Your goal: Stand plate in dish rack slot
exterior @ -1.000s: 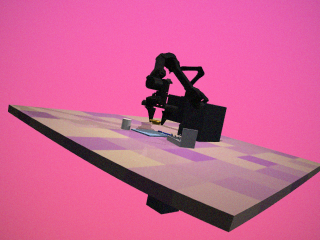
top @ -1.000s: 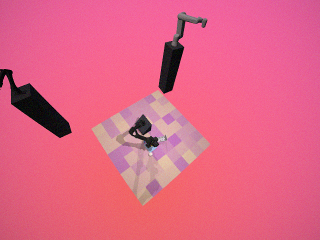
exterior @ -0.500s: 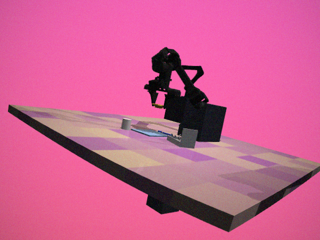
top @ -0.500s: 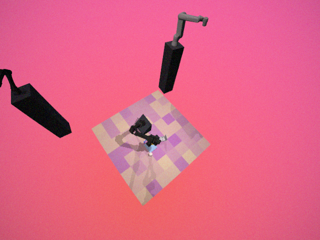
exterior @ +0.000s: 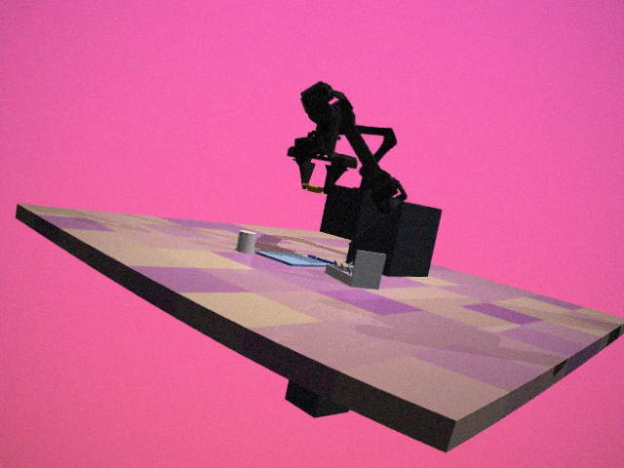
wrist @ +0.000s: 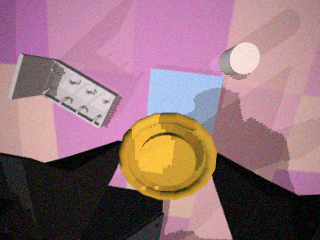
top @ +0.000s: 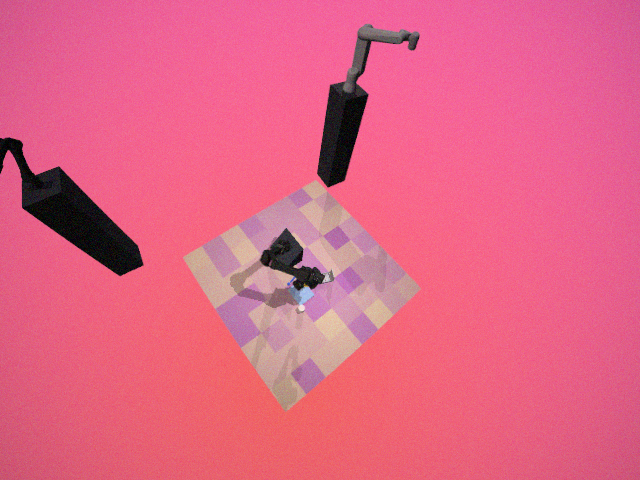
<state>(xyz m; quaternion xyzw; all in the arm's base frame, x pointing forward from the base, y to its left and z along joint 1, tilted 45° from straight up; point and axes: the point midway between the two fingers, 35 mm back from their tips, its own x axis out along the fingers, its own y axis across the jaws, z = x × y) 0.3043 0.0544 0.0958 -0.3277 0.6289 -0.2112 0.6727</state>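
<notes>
The grey dish rack is 10 mm behind my gripper tip, 170 mm to the left of it and 150 mm below it. From my gripper tip the other things lie so: yellow plate: 10 mm above; then small pale cup: 110 mm ahead, 90 mm to the right, 150 mm below; then blue mat: 30 mm to the right, 180 mm below.
</notes>
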